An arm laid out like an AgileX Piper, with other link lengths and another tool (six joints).
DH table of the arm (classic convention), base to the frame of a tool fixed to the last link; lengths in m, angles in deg. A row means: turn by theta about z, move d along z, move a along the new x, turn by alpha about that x. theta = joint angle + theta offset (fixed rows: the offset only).
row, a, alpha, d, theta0
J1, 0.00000, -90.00, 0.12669, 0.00
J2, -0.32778, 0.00, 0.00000, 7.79
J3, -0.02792, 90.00, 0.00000, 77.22
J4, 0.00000, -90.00, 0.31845, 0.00
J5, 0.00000, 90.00, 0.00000, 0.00
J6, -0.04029, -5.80, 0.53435, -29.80
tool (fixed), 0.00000, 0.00, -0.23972, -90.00
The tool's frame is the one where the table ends.
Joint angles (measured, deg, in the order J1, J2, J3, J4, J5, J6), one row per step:
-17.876 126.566 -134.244 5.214 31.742 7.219
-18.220 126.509 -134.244 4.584 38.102 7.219
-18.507 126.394 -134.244 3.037 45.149 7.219
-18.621 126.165 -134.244 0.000 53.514 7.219
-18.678 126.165 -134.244 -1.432 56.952 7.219
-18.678 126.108 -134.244 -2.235 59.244 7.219
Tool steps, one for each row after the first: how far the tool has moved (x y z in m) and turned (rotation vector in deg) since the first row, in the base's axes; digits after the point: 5 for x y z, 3 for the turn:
-0.00869 -0.00121 -0.03146 1.248 6.198 0.048
-0.02302 -0.00318 -0.06447 1.911 13.268 -0.166
-0.04637 -0.00691 -0.09993 1.710 21.924 -0.917
-0.05779 -0.00975 -0.11473 1.554 25.615 -1.433
-0.06576 -0.01066 -0.12345 1.573 27.973 -1.719

